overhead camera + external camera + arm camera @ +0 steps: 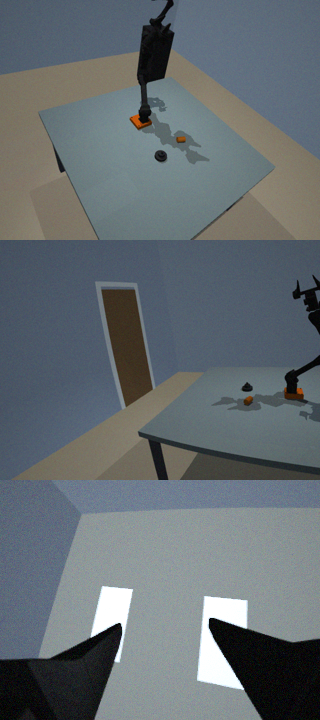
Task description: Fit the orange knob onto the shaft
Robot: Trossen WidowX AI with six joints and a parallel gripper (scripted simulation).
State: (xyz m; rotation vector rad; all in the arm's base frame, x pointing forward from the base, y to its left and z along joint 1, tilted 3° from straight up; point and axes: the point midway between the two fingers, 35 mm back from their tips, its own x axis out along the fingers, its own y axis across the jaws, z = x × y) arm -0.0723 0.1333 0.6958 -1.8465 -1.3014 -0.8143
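The orange knob is 74 cm below my gripper tip, 37 cm ahead of it and 2 cm to the left of it. Round my gripper tip: dark round pedestal: 73 cm below, 41 cm ahead, 20 cm to the right.
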